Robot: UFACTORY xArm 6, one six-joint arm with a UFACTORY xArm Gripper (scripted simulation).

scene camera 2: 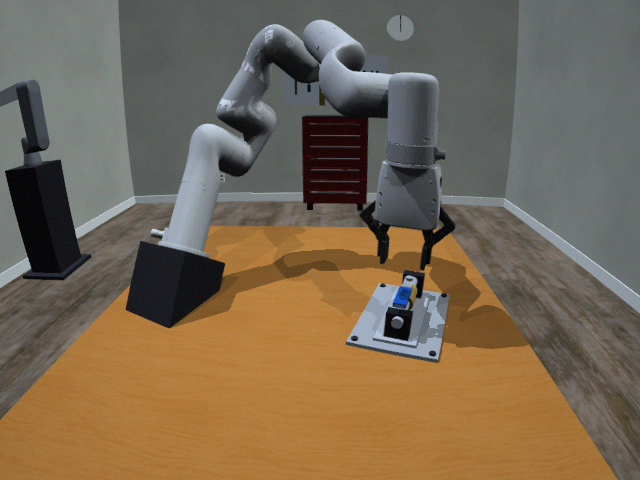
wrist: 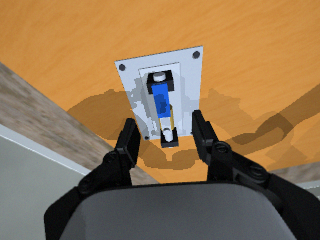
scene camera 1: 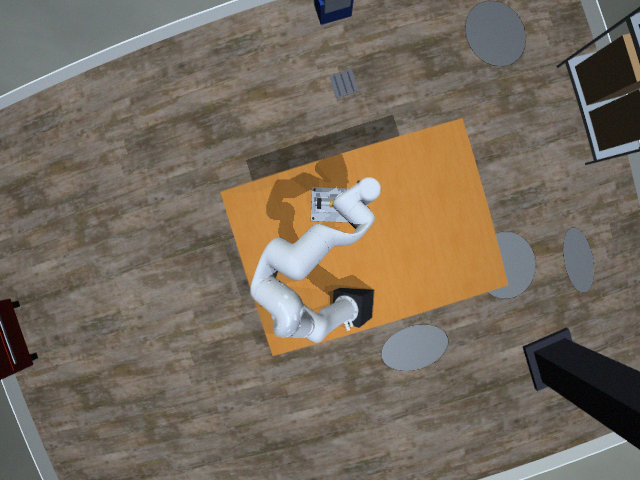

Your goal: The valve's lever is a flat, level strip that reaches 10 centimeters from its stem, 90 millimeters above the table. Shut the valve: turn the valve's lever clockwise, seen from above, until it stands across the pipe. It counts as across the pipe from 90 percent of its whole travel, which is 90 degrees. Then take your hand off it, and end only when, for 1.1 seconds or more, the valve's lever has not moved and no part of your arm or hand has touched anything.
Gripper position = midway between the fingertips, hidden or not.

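Scene camera 2 shows the robot's gripper [scene camera 2: 403, 263], while the wrist view offers its own sight of the gripper [wrist: 164, 123].
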